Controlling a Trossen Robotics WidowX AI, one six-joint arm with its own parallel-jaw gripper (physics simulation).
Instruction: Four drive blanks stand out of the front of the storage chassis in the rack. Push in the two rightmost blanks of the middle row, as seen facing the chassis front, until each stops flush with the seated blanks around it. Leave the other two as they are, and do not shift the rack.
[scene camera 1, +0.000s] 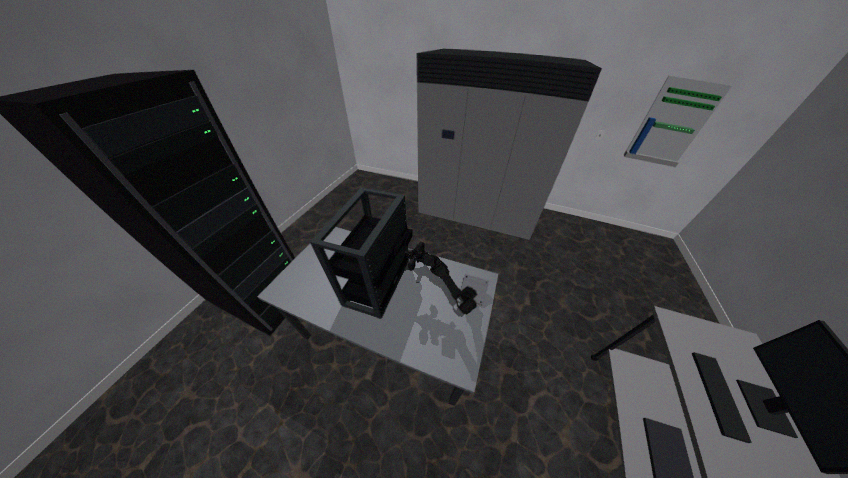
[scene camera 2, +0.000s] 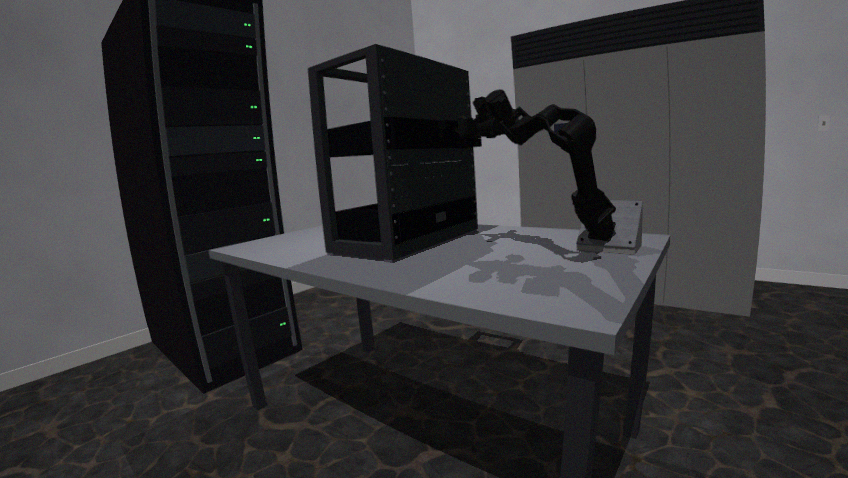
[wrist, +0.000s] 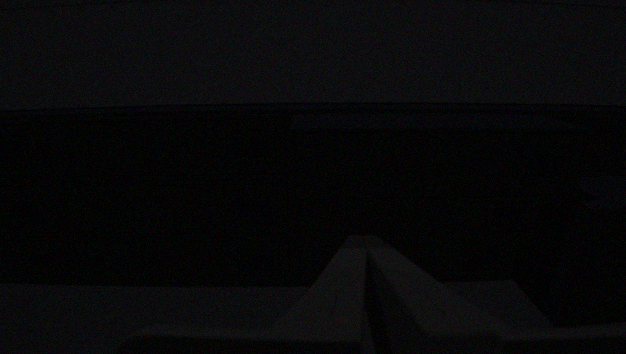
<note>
In view: the gripper (scene camera 2: 455, 130) and a rack (scene camera 2: 415, 102).
The rack is seen too in scene camera 1 (scene camera 1: 371, 257).
</note>
